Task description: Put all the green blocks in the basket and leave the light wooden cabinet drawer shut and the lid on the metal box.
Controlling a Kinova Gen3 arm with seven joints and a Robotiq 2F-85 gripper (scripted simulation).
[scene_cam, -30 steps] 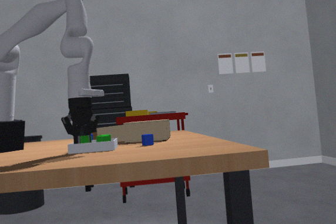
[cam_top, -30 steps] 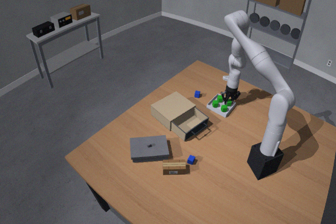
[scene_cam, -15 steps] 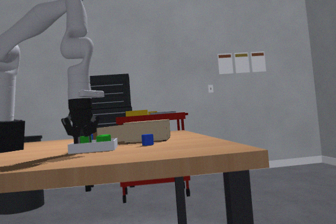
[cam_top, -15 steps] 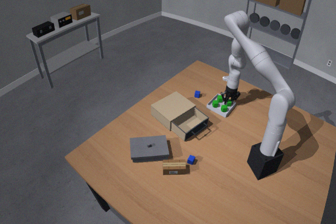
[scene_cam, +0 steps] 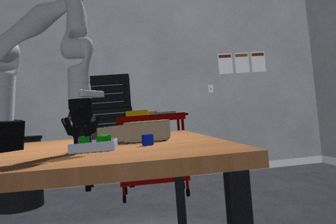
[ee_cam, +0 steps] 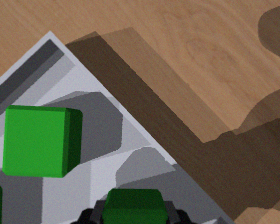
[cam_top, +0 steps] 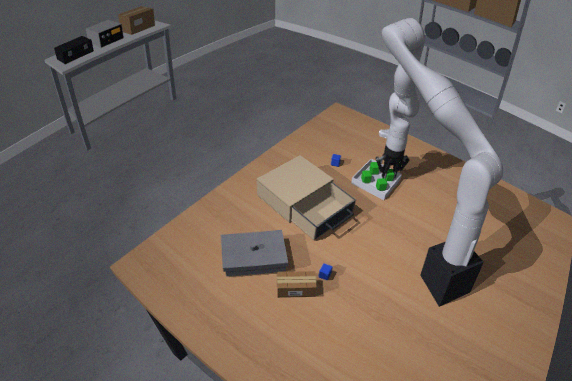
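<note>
The white basket lies 30 mm to the left of my hand, 30 mm ahead of it and 20 mm below it. From my hand the other things lie so: cardboard box (600 mm to the left, 30 mm behind, 10 mm above); then drawer (320 mm to the left, 90 mm ahead); then light wooden cabinet (300 mm to the left, 160 mm ahead, 10 mm above).
</note>
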